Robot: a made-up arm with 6 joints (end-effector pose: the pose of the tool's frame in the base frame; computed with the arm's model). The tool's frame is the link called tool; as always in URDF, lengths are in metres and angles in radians. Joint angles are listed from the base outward.
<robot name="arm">
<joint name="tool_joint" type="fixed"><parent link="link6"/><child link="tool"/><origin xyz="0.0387 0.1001 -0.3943"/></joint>
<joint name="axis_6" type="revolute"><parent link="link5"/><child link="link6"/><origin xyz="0.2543 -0.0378 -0.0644"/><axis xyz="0 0 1"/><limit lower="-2.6" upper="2.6" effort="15" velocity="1.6"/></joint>
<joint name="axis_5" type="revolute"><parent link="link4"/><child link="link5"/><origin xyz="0.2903 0.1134 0.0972"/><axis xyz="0 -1 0"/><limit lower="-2.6" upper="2.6" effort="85" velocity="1.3"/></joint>
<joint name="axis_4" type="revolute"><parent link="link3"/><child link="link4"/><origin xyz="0.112 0.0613 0.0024"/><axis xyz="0 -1 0"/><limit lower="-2.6" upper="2.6" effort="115" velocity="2.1"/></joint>
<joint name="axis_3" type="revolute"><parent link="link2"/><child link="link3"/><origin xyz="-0.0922 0.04 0.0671"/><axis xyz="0 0 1"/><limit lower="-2.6" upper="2.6" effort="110" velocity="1.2"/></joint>
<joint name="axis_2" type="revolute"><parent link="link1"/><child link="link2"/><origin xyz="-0.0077 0.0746 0.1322"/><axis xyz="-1 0 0"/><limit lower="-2.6" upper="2.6" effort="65" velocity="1.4"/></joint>
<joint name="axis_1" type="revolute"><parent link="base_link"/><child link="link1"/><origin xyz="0 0 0.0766"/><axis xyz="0 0 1"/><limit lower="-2.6" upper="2.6" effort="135" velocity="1.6"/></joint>
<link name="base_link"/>
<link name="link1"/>
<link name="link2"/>
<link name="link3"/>
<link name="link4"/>
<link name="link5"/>
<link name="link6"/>
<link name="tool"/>
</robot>
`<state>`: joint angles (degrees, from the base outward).
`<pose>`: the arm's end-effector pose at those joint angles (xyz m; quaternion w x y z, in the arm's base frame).
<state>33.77 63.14 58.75 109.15 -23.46 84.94</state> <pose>-0.4198 0.5326 -0.0163 0.1641 0.1821 0.2638 -0.9329</pose>
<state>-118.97 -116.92 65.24 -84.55 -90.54 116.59</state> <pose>-0.0783 0.2651 0.2264 0.4929 0.4890 0.0261 0.7192</pose>
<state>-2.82 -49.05 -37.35 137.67 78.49 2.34</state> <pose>-0.4792 0.2193 0.9477 0.1423 0.4373 0.8417 0.2828</pose>
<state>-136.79 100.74 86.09 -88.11 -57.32 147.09</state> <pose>0.2475 0.0079 0.3282 0.3254 -0.8297 0.1141 0.4391</pose>
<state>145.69 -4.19 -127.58 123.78 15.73 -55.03</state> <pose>-0.0979 0.0215 1.0467 0.3604 0.5465 -0.7496 -0.0983</pose>
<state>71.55 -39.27 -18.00 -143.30 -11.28 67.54</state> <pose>-0.3856 -0.3281 0.5643 0.2194 -0.1845 -0.9260 -0.2455</pose>
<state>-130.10 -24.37 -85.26 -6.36 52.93 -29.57</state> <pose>-0.7204 0.3649 -0.1113 0.5324 0.1937 0.0062 0.8240</pose>
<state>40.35 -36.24 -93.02 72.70 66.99 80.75</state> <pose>0.4574 -0.4205 0.7312 0.5968 -0.7234 -0.3053 0.1651</pose>
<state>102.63 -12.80 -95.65 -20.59 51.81 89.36</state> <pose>0.5973 0.1322 -0.2073 0.6560 -0.1137 -0.1139 0.7374</pose>
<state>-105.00 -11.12 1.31 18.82 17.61 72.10</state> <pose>0.1517 -0.7245 0.2472 0.9008 -0.3096 -0.1035 -0.2863</pose>
